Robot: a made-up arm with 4 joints. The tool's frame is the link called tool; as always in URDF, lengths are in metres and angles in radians. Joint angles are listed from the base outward.
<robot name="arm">
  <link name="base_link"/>
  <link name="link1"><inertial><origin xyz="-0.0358 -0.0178 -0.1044"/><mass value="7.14"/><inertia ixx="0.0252" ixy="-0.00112" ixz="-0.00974" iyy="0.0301" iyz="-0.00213" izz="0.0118"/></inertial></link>
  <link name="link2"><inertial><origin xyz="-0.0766 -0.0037 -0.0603"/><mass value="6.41"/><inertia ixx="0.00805" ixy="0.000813" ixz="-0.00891" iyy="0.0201" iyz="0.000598" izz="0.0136"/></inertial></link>
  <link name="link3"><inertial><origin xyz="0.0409 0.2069 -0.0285"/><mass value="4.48"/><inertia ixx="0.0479" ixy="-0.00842" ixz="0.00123" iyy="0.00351" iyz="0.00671" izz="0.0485"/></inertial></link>
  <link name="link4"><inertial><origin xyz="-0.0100 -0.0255 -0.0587"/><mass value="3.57"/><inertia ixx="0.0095" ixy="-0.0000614" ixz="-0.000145" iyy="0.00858" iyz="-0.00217" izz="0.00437"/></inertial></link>
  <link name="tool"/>
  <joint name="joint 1" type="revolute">
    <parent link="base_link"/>
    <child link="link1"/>
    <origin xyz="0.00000 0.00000 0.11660" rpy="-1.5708 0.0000 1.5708"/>
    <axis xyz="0 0 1"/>
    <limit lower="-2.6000" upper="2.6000"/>
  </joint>
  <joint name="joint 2" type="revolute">
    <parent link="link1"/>
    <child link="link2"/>
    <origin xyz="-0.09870 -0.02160 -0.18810" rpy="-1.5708 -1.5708 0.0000"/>
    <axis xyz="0 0 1"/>
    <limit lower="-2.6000" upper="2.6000"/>
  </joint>
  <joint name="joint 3" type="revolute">
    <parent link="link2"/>
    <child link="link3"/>
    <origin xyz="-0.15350 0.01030 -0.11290" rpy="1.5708 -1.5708 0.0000"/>
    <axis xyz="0 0 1"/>
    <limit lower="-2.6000" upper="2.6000"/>
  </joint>
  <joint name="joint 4" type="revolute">
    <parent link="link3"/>
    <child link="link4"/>
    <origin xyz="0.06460 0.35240 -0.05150" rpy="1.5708 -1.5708 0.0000"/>
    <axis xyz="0 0 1"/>
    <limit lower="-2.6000" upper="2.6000"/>
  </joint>
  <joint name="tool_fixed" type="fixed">
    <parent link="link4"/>
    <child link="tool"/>
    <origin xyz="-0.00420 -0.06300 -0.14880" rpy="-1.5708 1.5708 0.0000"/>
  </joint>
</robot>
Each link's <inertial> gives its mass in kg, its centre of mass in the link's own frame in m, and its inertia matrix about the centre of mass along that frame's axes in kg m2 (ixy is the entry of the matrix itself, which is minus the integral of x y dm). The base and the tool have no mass. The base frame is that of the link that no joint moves.
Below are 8 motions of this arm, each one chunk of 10 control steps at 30 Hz.
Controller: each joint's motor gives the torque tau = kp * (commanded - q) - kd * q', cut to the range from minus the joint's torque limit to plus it. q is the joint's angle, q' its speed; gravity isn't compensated. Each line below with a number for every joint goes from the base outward.
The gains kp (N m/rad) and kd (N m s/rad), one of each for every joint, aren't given. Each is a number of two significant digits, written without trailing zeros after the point. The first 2 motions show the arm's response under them.
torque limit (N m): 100 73 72 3.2
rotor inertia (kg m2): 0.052 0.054 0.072 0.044
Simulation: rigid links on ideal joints. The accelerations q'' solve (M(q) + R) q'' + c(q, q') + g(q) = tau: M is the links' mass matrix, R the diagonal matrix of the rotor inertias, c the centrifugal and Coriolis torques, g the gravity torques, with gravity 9.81 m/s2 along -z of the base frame. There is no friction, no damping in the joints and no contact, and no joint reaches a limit. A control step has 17 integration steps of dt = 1/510 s. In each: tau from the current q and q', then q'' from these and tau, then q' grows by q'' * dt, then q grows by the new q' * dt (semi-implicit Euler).
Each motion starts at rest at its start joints. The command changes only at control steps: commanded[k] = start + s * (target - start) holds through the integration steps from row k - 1 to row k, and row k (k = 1, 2, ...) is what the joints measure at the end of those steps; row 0 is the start. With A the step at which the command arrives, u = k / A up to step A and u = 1 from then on. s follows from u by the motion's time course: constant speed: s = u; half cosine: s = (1 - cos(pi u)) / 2; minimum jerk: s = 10 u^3 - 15 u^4 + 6 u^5; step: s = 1 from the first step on.
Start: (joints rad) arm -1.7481 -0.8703 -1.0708 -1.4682
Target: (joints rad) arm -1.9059 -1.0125 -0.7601 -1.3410
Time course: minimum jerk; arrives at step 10
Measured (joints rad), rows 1 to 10:
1: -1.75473 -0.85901 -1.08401 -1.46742
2: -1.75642 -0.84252 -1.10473 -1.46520
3: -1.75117 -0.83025 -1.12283 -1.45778
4: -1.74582 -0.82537 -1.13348 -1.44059
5: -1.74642 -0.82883 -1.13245 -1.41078
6: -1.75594 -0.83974 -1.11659 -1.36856
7: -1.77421 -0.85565 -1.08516 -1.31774
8: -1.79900 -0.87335 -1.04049 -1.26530
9: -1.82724 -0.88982 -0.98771 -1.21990
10: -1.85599 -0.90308 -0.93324 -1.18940
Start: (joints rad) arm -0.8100 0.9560 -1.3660 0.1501
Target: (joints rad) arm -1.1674 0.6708 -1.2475 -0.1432
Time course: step
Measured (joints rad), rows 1 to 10:
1: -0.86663 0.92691 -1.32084 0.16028
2: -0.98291 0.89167 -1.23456 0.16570
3: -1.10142 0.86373 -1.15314 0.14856
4: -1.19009 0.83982 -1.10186 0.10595
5: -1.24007 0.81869 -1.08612 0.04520
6: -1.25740 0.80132 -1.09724 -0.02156
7: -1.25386 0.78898 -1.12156 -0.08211
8: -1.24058 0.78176 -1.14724 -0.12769
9: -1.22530 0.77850 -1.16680 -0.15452
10: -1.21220 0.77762 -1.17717 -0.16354
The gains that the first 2 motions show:
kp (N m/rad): 190 150 130 5.6
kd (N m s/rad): 11 17 7.9 0.52
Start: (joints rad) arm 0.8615 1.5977 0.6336 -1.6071
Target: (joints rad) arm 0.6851 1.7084 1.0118 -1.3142
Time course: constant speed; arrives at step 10
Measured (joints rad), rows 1 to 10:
1: 0.85241 1.59740 0.64676 -1.60626
2: 0.83319 1.59710 0.67178 -1.60325
3: 0.80801 1.59779 0.70178 -1.59579
4: 0.77931 1.60020 0.73330 -1.58248
5: 0.74851 1.60475 0.76491 -1.56279
6: 0.71646 1.61158 0.79616 -1.53699
7: 0.68378 1.62063 0.82705 -1.50590
8: 0.65094 1.63165 0.85775 -1.47065
9: 0.61834 1.64428 0.88847 -1.43249
10: 0.58633 1.65812 0.91946 -1.39261

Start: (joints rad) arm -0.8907 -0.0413 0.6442 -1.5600
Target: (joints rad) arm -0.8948 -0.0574 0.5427 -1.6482
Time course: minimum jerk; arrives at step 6
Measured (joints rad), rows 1 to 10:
1: -0.90732 -0.04131 0.63684 -1.55877
2: -0.93335 -0.02949 0.61897 -1.55900
3: -0.96137 -0.00627 0.59304 -1.56349
4: -0.98897 0.02454 0.56066 -1.57367
5: -1.01428 0.05944 0.52446 -1.58825
6: -1.03637 0.09531 0.48851 -1.60342
7: -1.05500 0.12949 0.45692 -1.61554
8: -1.07002 0.16002 0.43239 -1.62301
9: -1.08123 0.18567 0.41601 -1.62601
10: -1.08852 0.20578 0.40754 -1.62571

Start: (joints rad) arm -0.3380 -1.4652 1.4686 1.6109
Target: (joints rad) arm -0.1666 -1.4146 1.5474 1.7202
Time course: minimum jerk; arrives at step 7
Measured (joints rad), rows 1 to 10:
1: -0.34144 -1.46532 1.46541 1.61229
2: -0.34112 -1.46391 1.47001 1.61624
3: -0.33177 -1.46020 1.48752 1.62495
4: -0.31336 -1.45416 1.51510 1.64101
5: -0.28954 -1.44662 1.54511 1.66542
6: -0.26582 -1.43914 1.56868 1.69639
7: -0.24633 -1.43305 1.58051 1.72953
8: -0.23097 -1.42837 1.58227 1.75972
9: -0.21805 -1.42467 1.57794 1.78325
10: -0.20648 -1.42171 1.57048 1.79827

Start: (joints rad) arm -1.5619 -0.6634 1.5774 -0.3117
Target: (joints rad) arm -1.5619 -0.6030 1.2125 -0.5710
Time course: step
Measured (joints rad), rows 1 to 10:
1: -1.59200 -0.67113 1.53567 -0.34636
2: -1.63858 -0.65385 1.46809 -0.41650
3: -1.68380 -0.61881 1.40147 -0.48843
4: -1.72100 -0.57655 1.34691 -0.54420
5: -1.74907 -0.53463 1.30733 -0.57742
6: -1.76910 -0.49759 1.28198 -0.58887
7: -1.78262 -0.46765 1.26868 -0.58310
8: -1.79092 -0.44544 1.26473 -0.56618
9: -1.79506 -0.43060 1.26738 -0.54412
10: -1.79586 -0.42222 1.27402 -0.52200

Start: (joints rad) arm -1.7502 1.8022 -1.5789 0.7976
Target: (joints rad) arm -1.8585 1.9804 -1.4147 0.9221
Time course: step
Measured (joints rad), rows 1 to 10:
1: -1.76617 1.83286 -1.55199 0.79776
2: -1.79497 1.86598 -1.48700 0.80129
3: -1.81925 1.89176 -1.40735 0.81181
4: -1.83083 1.91202 -1.33103 0.83110
5: -1.82810 1.92780 -1.26849 0.85845
6: -1.81371 1.93940 -1.22345 0.89118
7: -1.79269 1.94702 -1.19484 0.92570
8: -1.77055 1.95115 -1.17931 0.95843
9: -1.75193 1.95264 -1.17317 0.98655
10: -1.73976 1.95248 -1.17343 1.00827

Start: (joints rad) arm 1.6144 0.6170 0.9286 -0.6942
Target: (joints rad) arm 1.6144 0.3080 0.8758 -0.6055
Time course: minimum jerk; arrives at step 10
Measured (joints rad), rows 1 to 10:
1: 1.62127 0.60976 0.92778 -0.69304
2: 1.63897 0.59086 0.92775 -0.69147
3: 1.66355 0.56145 0.93141 -0.69118
4: 1.69168 0.52180 0.93938 -0.69312
5: 1.72111 0.47228 0.95011 -0.69772
6: 1.75054 0.41419 0.96091 -0.70508
7: 1.77934 0.35025 0.96922 -0.71507
8: 1.80723 0.28458 0.97346 -0.72732
9: 1.83375 0.22184 0.97354 -0.74121
10: 1.85764 0.16583 0.97046 -0.75573

